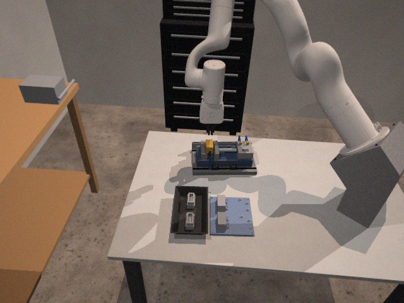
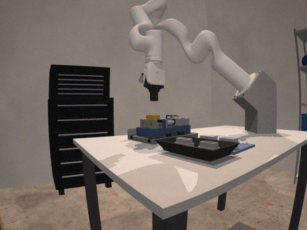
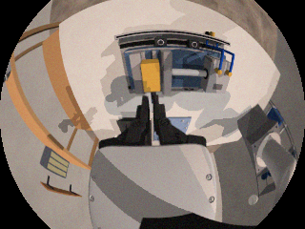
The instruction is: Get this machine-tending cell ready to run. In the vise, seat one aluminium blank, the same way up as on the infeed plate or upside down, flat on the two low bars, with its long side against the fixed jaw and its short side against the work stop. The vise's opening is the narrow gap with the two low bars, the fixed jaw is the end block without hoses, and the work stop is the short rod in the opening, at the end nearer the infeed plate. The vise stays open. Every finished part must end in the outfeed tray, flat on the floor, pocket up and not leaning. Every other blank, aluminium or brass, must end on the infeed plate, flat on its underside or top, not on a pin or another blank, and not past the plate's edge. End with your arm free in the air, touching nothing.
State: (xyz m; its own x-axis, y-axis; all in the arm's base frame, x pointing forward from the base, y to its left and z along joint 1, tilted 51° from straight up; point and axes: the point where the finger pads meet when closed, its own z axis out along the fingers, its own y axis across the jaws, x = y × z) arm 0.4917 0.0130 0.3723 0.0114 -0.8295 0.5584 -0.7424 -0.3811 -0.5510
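My gripper is now 10 cm above the brass blank and 1 cm to the left of it. Round my hand: blue vise (16 cm below, 7 cm behind, 1 cm to the right); aluminium blank (27 cm to the left, 17 cm below, 4 cm behind); fixed jaw (12 cm below, 3 cm ahead, 1 cm to the right).
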